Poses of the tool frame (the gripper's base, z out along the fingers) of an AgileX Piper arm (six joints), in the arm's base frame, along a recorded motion.
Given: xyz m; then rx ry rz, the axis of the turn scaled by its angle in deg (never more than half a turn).
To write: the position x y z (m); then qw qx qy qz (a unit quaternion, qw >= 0). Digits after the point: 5 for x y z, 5 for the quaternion.
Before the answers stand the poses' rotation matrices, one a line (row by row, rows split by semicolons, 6 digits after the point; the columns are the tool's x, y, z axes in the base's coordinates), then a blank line. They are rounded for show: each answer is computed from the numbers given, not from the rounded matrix.
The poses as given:
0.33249 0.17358 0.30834 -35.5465 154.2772 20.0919
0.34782 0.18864 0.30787 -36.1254 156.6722 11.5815
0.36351 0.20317 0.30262 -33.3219 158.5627 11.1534
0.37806 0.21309 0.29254 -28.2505 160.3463 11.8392
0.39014 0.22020 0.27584 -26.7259 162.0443 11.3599
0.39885 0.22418 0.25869 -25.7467 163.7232 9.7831
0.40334 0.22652 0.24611 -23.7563 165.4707 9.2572
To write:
-0.841107 -0.461035 0.282818; -0.373222 0.873185 0.313453; -0.391465 0.158093 -0.906511
-0.848883 -0.447151 0.281876; -0.400844 0.892187 0.208152; -0.344561 0.063708 -0.936600
-0.871019 -0.412012 0.267531; -0.370504 0.908565 0.192966; -0.322573 0.068956 -0.944029
-0.898925 -0.353653 0.258578; -0.311841 0.931079 0.189333; -0.307715 0.089561 -0.947254
-0.912448 -0.332171 0.238959; -0.295582 0.938880 0.176455; -0.282967 0.090373 -0.954862
-0.923009 -0.315563 0.220167; -0.287100 0.945772 0.151953; -0.256179 0.077044 -0.963554
-0.936222 -0.289152 0.199701; -0.265073 0.954174 0.138880; -0.230707 0.077087 -0.969965

0.33249 0.17358 0.30834 0.17718 -0.21921 0.95142 0.12391
0.34782 0.18864 0.30787 0.16333 -0.22109 0.95886 0.07088
0.36351 0.20317 0.30262 0.15290 -0.20276 0.96483 0.06787
0.37806 0.21309 0.29254 0.14569 -0.17121 0.97176 0.07175
0.39014 0.22020 0.27584 0.13376 -0.16088 0.97547 0.06838
0.39885 0.22418 0.25869 0.12166 -0.15393 0.97882 0.05849
0.40334 0.22652 0.24611 0.10953 -0.14104 0.98239 0.05496

